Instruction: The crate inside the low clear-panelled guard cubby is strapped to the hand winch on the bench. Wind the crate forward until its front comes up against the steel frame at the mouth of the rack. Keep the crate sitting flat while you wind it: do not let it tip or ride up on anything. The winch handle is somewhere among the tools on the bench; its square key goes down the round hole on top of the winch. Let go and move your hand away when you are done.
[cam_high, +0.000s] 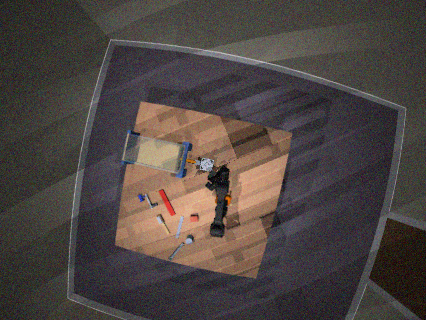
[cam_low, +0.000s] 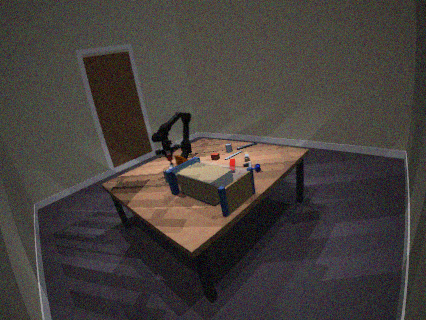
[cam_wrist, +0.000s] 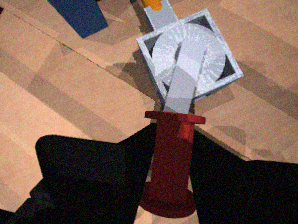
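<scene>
The red-knobbed winch handle lies 2 cm ahead of my gripper tip, 1 cm to the right of it and 3 cm below it. Round my gripper tip: blue frame 23 cm ahead, 5 cm to the right, 3 cm below; then grey hand winch 5 cm ahead, 6 cm to the right, 10 cm below; then red knob 1 cm behind, 1 cm to the left.
</scene>
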